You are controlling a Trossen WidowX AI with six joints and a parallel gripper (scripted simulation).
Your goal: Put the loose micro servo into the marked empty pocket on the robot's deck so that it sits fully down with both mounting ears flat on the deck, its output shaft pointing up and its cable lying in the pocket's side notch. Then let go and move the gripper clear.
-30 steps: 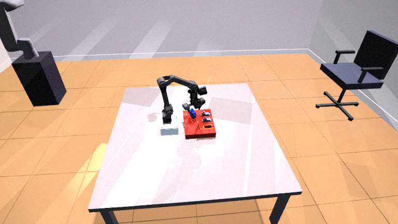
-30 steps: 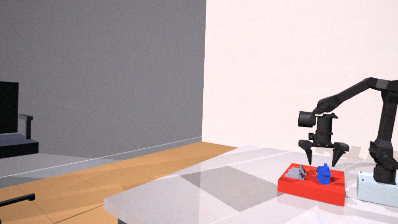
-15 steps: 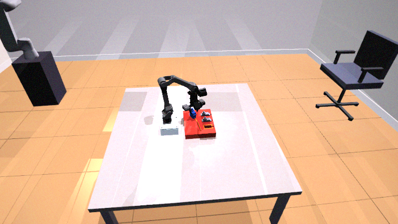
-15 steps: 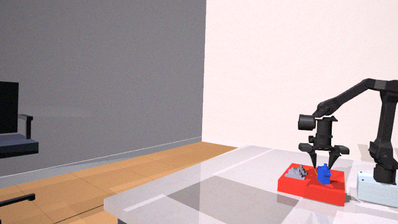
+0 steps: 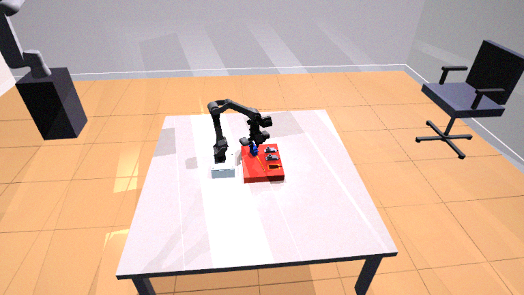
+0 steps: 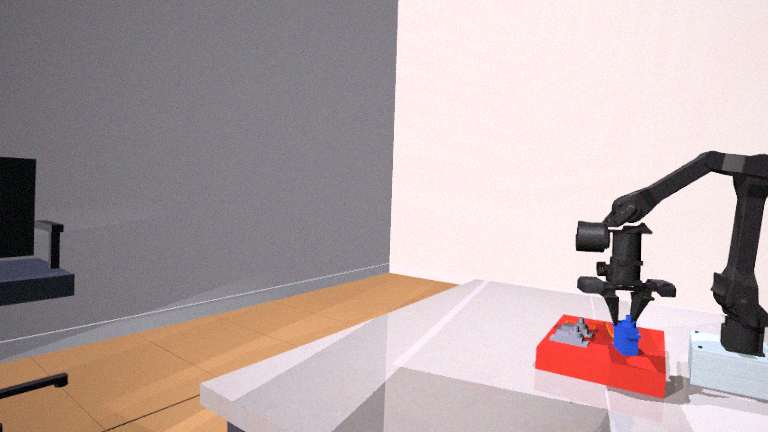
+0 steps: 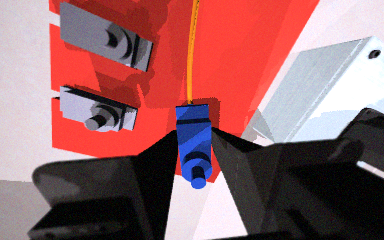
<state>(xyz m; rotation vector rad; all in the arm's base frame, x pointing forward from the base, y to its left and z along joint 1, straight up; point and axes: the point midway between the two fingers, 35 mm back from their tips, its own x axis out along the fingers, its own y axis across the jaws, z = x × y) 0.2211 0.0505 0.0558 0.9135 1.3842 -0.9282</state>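
The red deck lies 70 mm below my gripper tip and 50 mm to the right of it.
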